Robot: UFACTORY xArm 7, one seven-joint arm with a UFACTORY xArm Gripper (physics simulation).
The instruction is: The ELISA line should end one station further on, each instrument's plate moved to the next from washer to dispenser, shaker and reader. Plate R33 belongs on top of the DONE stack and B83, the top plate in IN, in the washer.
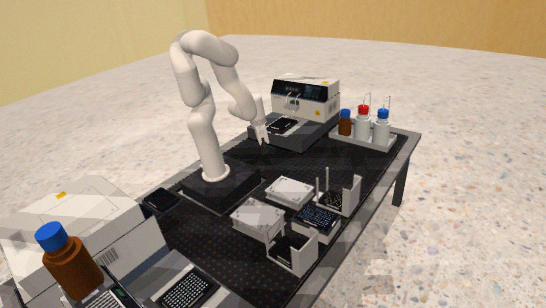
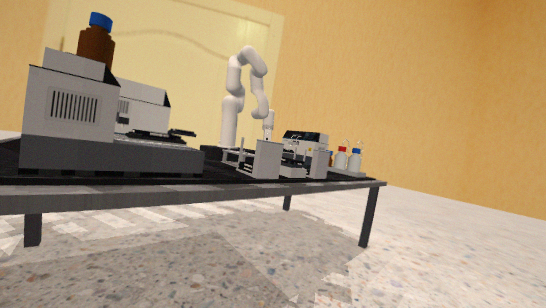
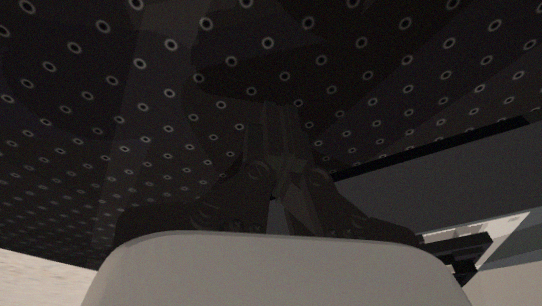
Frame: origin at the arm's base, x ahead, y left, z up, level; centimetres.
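Seen in the pictures: gripper, fingertip midpoint: (image 1: 265, 153) (image 3: 273, 124); arm's base, link origin: (image 1: 216, 173) (image 2: 227, 147).
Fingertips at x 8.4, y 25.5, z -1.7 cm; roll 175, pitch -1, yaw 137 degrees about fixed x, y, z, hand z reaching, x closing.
Pixels of each thing's top centre, then the offset from my fingertips to it. "spot": a spot on its surface instead.
- plate with blue wells, top centre: (image 1: 316, 214) (image 2: 287, 158) dx +42.6, dy -29.5, dz +2.7 cm
- upright stacker, top centre: (image 1: 338, 177) (image 2: 312, 148) dx +44.0, dy -13.6, dz +8.6 cm
- dark plate, top centre: (image 1: 337, 199) dx +44.0, dy -13.6, dz -2.0 cm
- black plate, top centre: (image 1: 161, 197) dx -9.1, dy -53.9, dz +7.8 cm
- tray, surface spot: (image 1: 390, 144) spot: dx +51.0, dy +37.0, dz -1.7 cm
- large white instrument, top centre: (image 1: 64, 213) (image 2: 114, 83) dx -10.9, dy -84.5, dz +22.8 cm
- brown bottle, surface spot: (image 1: 72, 267) (image 2: 96, 39) spot: dx +19.8, dy -92.8, dz +28.8 cm
My gripper (image 1: 264, 144) (image 2: 267, 138) (image 3: 273, 124) is shut and empty, its fingers together above the dark mat, in front of the washer-like instrument (image 1: 306, 97). A black plate (image 1: 282, 124) (image 3: 462, 246) lies on that instrument's deck, beyond the gripper. A plate with blue wells (image 1: 317, 216) sits on a low block. One upright stacker (image 1: 352, 196) holds a dark plate (image 1: 332, 199); the other stacker (image 1: 306, 256) (image 2: 269, 160) holds dark plates (image 1: 288, 251). A black plate (image 1: 161, 199) lies at the large white instrument. Another plate (image 1: 186, 290) lies in front. Labels R33, B83, IN and DONE are unreadable.
Two pale flat-topped blocks (image 1: 289, 190) (image 1: 257, 215) stand between the arm's base (image 1: 220, 192) and the stackers. A tray (image 1: 390, 144) of bottles stands at the back right. A large white instrument (image 1: 75, 215) and a brown bottle (image 1: 72, 267) (image 2: 96, 45) stand at the near left.
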